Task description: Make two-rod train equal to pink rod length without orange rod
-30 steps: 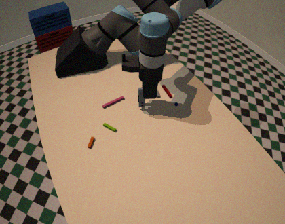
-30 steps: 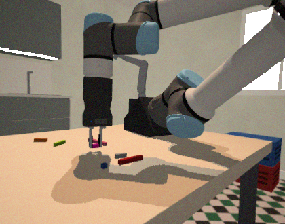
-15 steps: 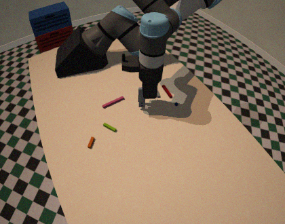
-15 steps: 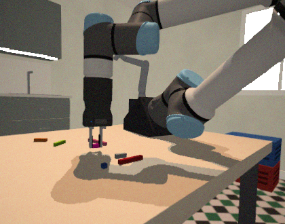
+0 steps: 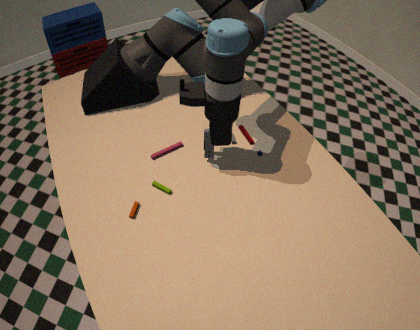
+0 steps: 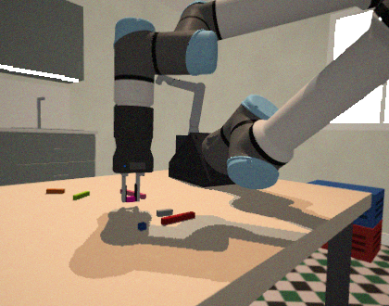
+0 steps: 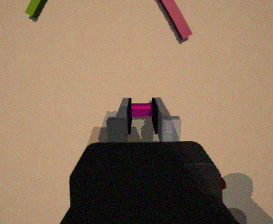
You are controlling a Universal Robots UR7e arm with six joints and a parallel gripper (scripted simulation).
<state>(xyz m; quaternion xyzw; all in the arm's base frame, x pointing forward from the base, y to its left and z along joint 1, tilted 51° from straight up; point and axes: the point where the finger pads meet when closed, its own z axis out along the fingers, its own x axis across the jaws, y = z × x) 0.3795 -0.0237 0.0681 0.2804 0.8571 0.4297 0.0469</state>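
Now: the red rod 130 mm to the left of my hand, 30 mm below it and 10 mm behind it. Round my hand: magenta rod (10 mm below); then grey rod (90 mm to the left, 30 mm below, 20 mm behind); then pink rod (80 mm to the right, 70 mm behind, 30 mm below).
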